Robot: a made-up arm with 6 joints. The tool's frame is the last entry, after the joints.
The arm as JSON. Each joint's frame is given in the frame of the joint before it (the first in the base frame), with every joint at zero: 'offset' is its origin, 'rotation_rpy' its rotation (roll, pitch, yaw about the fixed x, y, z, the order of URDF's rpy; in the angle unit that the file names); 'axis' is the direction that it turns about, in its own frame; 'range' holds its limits. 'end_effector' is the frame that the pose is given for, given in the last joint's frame.
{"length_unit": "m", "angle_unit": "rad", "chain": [
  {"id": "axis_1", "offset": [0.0, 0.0, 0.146], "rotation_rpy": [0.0, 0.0, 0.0], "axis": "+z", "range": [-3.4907, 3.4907]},
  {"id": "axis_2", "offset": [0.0, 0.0, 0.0], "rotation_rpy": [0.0, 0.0, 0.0], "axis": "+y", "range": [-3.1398, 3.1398]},
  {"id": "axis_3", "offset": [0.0, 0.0, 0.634], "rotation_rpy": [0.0, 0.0, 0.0], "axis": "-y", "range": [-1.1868, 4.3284]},
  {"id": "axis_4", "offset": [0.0, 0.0, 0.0], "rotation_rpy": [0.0, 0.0, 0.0], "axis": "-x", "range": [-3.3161, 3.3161]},
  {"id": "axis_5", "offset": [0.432, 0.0, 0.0], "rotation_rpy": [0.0, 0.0, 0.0], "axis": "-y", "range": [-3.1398, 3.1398]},
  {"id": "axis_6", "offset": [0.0, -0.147, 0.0], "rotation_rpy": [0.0, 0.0, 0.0], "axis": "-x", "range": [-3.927, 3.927]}
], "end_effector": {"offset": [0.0, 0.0, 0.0], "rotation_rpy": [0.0, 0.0, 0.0]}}
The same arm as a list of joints. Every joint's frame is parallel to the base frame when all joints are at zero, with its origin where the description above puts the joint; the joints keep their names.
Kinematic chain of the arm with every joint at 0, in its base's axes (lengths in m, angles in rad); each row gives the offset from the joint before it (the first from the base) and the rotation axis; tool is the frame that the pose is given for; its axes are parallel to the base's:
axis_1: xyz 0.0000 0.0000 0.1460 axis +z
axis_2: xyz 0.0000 0.0000 0.0000 axis +y
axis_3: xyz 0.0000 0.0000 0.6340 axis -y
axis_4: xyz 0.0000 0.0000 0.0000 axis -x
axis_5: xyz 0.4320 0.0000 0.0000 axis -y
axis_6: xyz 0.0000 -0.1470 0.0000 axis -x
tool: xyz 0.0000 0.0000 0.0000
Joint limits (rad, base to tool): -3.4907..3.4907 -3.1398..3.1398 -1.1868..4.3284 -3.3161..3.3161 -3.1398..3.1398 -3.9270..3.9270

